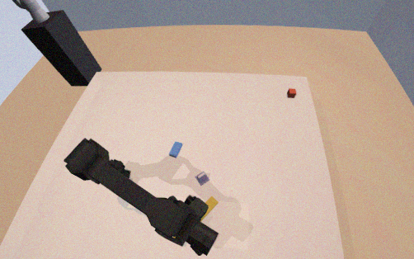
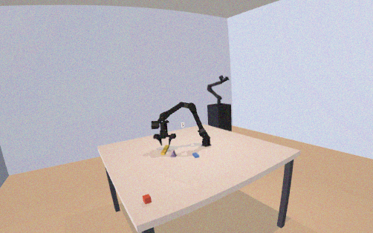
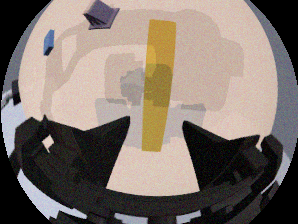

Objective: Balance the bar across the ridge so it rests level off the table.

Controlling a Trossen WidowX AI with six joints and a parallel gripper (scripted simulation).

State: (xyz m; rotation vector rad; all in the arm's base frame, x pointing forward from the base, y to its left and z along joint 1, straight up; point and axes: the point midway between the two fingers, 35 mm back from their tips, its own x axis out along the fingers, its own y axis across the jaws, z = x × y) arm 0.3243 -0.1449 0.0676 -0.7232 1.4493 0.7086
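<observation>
The yellow bar lies 20 mm to the left of my gripper tip, 20 mm below it and 20 mm ahead of it. Round my gripper tip: blue block (290 mm to the left, 110 mm behind, 20 mm below); then red cube (650 mm to the left, 420 mm ahead, 20 mm below).
</observation>
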